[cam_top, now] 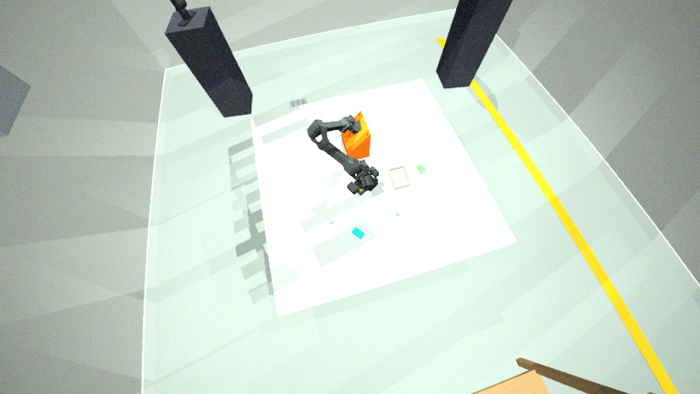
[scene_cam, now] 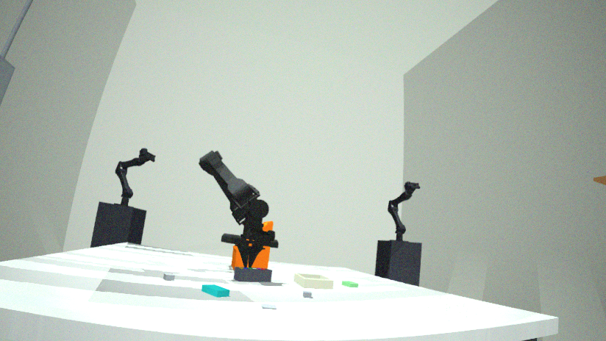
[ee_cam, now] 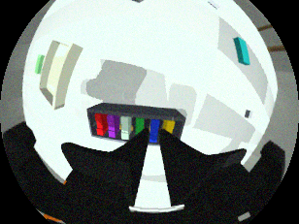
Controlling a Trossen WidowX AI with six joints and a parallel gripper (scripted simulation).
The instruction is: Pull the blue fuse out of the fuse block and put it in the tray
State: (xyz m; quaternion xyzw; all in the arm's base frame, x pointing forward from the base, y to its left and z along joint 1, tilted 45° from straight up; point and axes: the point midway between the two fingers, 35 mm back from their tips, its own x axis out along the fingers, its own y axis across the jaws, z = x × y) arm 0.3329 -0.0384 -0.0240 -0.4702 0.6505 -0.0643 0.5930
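The beige tray is 220 mm to the left of my gripper tip, 50 mm behind it and 40 mm below it. The rest, counted from my gripper tip: blue fuse (20 mm below).
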